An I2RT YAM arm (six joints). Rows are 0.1 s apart.
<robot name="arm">
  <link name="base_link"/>
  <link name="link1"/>
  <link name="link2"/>
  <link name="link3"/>
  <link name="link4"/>
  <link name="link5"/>
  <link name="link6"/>
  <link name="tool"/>
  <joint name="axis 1" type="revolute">
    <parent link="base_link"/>
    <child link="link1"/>
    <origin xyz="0 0 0.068" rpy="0 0 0"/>
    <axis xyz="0 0 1"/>
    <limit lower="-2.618" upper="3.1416"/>
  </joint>
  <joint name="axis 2" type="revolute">
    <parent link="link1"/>
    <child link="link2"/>
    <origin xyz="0.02 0.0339 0.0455" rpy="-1.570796 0 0"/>
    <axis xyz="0 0 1"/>
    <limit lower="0" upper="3.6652"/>
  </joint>
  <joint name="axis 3" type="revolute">
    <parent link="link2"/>
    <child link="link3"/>
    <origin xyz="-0.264 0 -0.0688" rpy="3.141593 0 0"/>
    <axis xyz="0 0 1"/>
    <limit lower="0" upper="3.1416"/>
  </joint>
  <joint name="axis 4" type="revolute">
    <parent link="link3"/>
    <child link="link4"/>
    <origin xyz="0.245 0.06 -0.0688" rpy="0 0 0"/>
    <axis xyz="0 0 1"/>
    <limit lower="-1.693" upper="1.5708"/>
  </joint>
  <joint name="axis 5" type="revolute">
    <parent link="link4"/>
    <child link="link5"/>
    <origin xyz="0.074 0.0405 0.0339" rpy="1.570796 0 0"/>
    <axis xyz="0 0 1"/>
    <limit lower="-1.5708" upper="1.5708"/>
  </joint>
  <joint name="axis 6" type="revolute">
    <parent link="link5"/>
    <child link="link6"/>
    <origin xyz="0.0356 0 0.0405" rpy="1.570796 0 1.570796"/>
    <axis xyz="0 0 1"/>
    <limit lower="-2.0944" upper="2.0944"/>
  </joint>
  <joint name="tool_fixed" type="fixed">
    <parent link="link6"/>
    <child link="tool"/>
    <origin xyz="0 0 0" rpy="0 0 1.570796"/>
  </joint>
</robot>
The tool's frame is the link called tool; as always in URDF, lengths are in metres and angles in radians.
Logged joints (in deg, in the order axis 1, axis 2, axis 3, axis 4, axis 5, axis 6), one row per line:
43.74 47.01 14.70 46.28 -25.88 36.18
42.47 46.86 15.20 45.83 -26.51 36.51
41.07 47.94 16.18 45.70 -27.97 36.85
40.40 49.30 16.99 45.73 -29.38 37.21
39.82 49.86 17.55 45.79 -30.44 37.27
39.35 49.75 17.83 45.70 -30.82 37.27
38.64 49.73 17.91 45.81 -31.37 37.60
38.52 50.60 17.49 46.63 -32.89 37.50
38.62 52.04 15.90 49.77 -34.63 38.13
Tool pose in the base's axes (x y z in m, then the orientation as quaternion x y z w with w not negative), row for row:
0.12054 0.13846 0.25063 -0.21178 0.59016 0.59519 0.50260
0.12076 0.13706 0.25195 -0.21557 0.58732 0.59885 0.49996
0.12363 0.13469 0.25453 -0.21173 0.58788 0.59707 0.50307
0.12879 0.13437 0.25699 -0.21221 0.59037 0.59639 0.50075
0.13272 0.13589 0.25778 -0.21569 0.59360 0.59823 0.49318
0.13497 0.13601 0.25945 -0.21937 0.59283 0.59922 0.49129
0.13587 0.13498 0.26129 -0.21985 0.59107 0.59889 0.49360
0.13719 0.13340 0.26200 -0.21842 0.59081 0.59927 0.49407
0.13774 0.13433 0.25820 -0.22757 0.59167 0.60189 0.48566
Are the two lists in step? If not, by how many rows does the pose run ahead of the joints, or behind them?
The pose runs 1 row behind the joints: the pose in row i belongs to the joints in row i - 1.
